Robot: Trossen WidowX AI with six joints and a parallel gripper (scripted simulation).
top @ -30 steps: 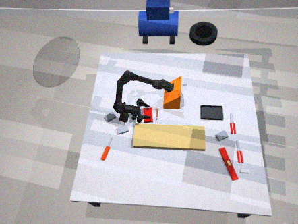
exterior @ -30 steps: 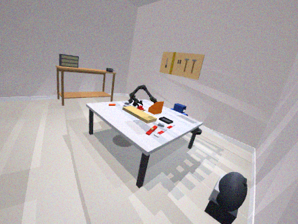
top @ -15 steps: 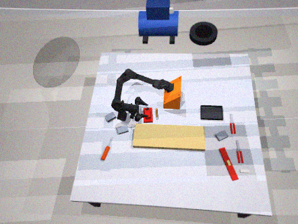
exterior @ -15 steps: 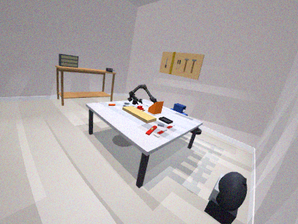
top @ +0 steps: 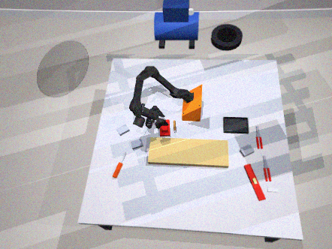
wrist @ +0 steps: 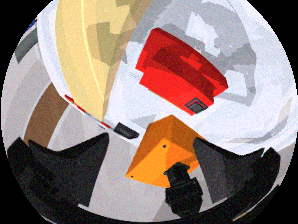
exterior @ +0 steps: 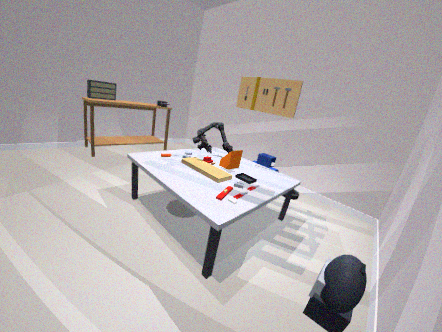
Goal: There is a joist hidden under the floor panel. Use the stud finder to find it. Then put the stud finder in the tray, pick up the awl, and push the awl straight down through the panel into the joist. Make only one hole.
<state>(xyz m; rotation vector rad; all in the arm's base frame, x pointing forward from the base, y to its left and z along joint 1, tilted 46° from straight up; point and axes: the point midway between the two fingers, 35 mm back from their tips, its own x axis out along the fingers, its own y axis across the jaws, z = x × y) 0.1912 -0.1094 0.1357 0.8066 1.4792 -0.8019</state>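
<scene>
My gripper tip is now 10 mm past the red stud finder, 20 mm to the left of it and 70 mm above it. The rest, counted from my gripper tip: red level 340 mm ahead, 580 mm to the left, 100 mm below; then black tray 50 mm behind, 470 mm to the left, 100 mm below; then awl 10 mm ahead, 50 mm to the left, 100 mm below.
</scene>
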